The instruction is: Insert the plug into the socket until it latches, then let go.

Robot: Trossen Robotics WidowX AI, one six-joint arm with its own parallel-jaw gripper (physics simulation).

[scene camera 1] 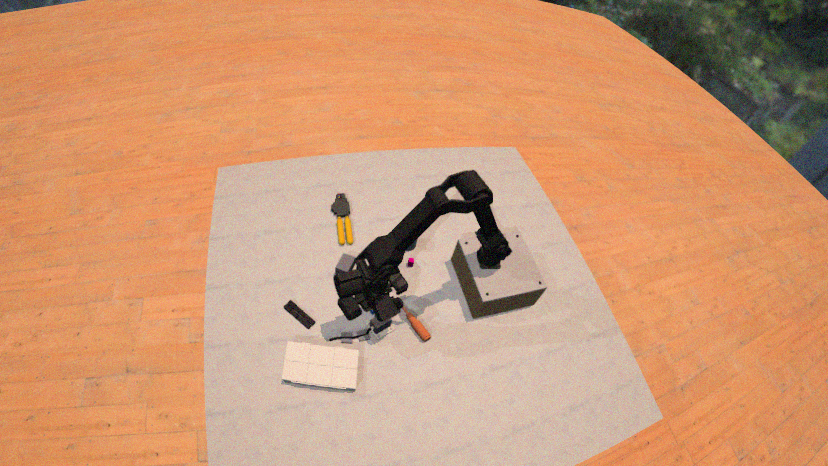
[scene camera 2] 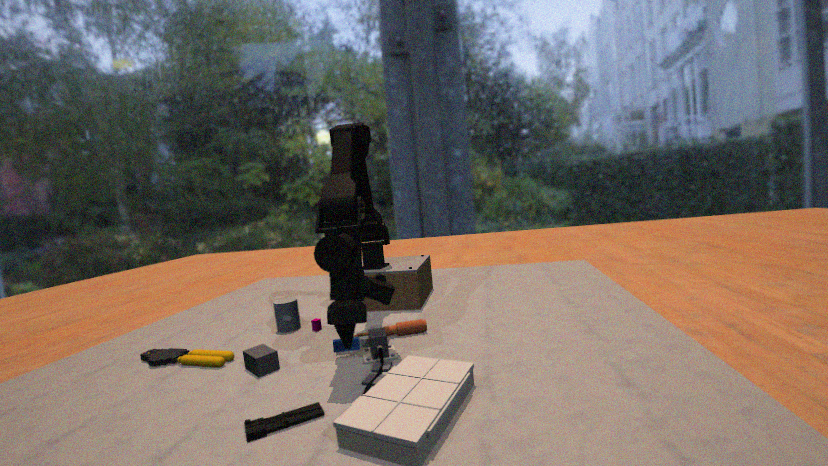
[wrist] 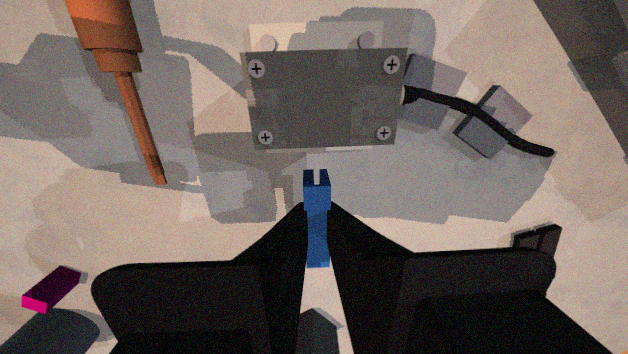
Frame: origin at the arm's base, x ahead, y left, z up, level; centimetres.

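Seen in the pictures: gripper, between the fingertips: [scene camera 1: 370,307] [scene camera 2: 348,346] [wrist: 315,209]; arm's base, origin of its link: [scene camera 1: 488,259] [scene camera 2: 374,267].
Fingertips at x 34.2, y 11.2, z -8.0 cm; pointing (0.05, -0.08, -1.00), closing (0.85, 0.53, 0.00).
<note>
Pixels of each thing's top centre, then the offset from my fingertips to it. "spot": a spot on its surface instead.
- blue plug, centre of its top: [wrist: 317,216] [scene camera 2: 351,338] dy +0.6, dx -0.4, dz +1.6 cm
- socket, centre of its top: [wrist: 337,102] [scene camera 2: 377,332] [scene camera 1: 379,320] dy +5.1, dx -2.4, dz +2.0 cm
- orange screwdriver, centre of its top: [wrist: 68,5] [scene camera 2: 389,324] [scene camera 1: 412,317] dy +3.1, dx -11.6, dz +0.3 cm
- black cable, a spot on its surface: [wrist: 475,109] spot: dy +8.6, dx +4.8, dz -1.8 cm
- tiled box, centre of its top: [scene camera 2: 411,388] [scene camera 1: 320,364] dy +18.0, dx +13.5, dz +1.1 cm
- black bar, centre of its top: [scene camera 2: 284,413] [scene camera 1: 299,313] dy +2.1, dx +20.0, dz -0.9 cm
- grey cube, centre of its top: [scene camera 2: 259,350] [scene camera 1: 345,262] dy -14.4, dx +7.0, dz +1.1 cm
- cylinder, centre of its top: [scene camera 2: 285,300] dy -24.6, dx -12.6, dz +4.6 cm
- pink block, centre of its top: [wrist: 34,305] [scene camera 2: 315,319] [scene camera 1: 411,260] dy -16.5, dx -12.9, dz +0.1 cm
- yellow-handled pliers, a spot on its surface: [scene camera 1: 346,230] spot: dy -28.1, dx +7.0, dz -0.7 cm
My gripper [scene camera 2: 347,343] [wrist: 315,209] is shut on the blue plug [scene camera 2: 340,345] [wrist: 317,194], which sits between the fingertips with its slotted end facing the socket. The socket [scene camera 2: 378,343] [wrist: 327,97] is a dark grey box with a screw in each corner, on a pale base. In the wrist view the plug's front end lies just below the socket's near edge, roughly at its middle, and a strip of shadowed mat shows between them. The socket's opening is hidden under its top plate. In scene camera 1 the arm covers most of the plug.
An orange screwdriver [scene camera 1: 418,327] [scene camera 2: 410,327] [wrist: 106,30] lies beside the socket. A black cable [scene camera 2: 380,360] [wrist: 475,109] leaves its other side. Around stand a tiled box [scene camera 1: 320,365] [scene camera 2: 405,400], black bar [scene camera 1: 298,314] [scene camera 2: 283,422], grey cube [scene camera 2: 261,360], cylinder [scene camera 2: 286,316], pink block [scene camera 1: 410,262] and yellow-handled pliers [scene camera 1: 345,230].
</note>
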